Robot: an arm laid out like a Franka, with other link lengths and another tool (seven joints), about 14 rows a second.
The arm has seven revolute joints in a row. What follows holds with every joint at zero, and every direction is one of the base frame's.
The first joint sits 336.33 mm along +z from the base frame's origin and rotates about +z.
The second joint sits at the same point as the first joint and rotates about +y.
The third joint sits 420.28 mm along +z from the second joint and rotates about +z.
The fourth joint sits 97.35 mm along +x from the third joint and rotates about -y.
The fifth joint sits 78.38 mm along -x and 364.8 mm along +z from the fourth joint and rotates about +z.
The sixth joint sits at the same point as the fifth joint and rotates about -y.
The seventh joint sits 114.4 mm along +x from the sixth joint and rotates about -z.
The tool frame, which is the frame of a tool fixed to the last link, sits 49 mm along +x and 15 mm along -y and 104.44 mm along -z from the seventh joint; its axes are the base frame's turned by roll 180, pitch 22.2 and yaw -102.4 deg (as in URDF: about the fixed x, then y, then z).
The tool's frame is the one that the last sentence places.
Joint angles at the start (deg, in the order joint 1, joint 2, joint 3, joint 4, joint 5, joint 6, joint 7):
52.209 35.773 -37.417 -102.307 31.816 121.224 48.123
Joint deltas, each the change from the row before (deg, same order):
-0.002 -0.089 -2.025 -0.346 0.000 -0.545 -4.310
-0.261 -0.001 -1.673 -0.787 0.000 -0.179 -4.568
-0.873 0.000 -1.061 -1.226 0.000 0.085 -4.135
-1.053 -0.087 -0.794 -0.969 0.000 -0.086 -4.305
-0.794 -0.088 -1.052 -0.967 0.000 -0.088 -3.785
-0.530 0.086 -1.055 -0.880 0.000 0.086 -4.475
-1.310 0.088 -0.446 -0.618 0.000 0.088 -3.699
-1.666 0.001 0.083 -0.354 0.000 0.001 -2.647
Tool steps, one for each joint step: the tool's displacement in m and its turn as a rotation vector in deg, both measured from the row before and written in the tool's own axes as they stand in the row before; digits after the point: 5 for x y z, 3 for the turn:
0.00105 -0.01944 -0.00866 -0.416 0.050 -2.528
0.00554 -0.02015 -0.00537 -0.542 0.308 -2.553
0.01167 -0.02193 -0.00217 -0.619 0.576 -1.723
0.01111 -0.01994 -0.00285 -0.981 0.444 -1.942
0.01222 -0.01812 -0.00442 -0.710 0.399 -1.529
0.01051 -0.01480 -0.00288 -0.906 0.419 -2.486
0.01268 -0.01677 -0.00280 -0.813 0.230 -1.540
0.01234 -0.01517 -0.00256 -0.726 0.019 -0.691

